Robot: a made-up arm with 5 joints.
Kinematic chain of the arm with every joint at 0, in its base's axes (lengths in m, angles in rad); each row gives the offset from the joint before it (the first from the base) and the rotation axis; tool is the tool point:
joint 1: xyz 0 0 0.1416 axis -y
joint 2: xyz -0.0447 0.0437 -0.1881 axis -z
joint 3: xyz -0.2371 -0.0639 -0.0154 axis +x
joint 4: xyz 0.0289 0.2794 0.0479 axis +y
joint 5: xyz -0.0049 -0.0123 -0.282 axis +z
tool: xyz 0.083 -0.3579 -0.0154
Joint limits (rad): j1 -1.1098..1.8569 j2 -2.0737..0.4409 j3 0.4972..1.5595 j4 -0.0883..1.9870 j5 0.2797..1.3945
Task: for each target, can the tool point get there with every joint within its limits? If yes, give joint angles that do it. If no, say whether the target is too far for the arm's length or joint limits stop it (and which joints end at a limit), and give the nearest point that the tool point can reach.
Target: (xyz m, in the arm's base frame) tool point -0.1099 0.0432 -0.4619
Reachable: yes | joints 0.9514 -0.2079 1.3917 1.5433 0.4175
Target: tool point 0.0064 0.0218 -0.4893
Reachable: yes | joints 0.8316 -0.3747 0.6735 1.2145 0.5765
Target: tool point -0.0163 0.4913 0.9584
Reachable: no: joint limits stop it (at a limit: joint 1, joint 3, joint 4, joint 5) | nearest point -0.1850 0.3878 0.6954 | short by 0.329 m
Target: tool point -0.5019 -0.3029 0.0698
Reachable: yes | joints -0.3583 -1.0028 1.2940 1.5777 0.6070
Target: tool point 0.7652 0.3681 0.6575
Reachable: no: joint limits stop it (at a limit: joint 1, joint 2, joint 3) | nearest point 0.4143 0.3155 0.3141 | short by 0.494 m
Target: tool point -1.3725 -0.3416 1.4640
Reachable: no: too far | nearest point -0.5331 -0.1000 0.6552 | short by 1.190 m
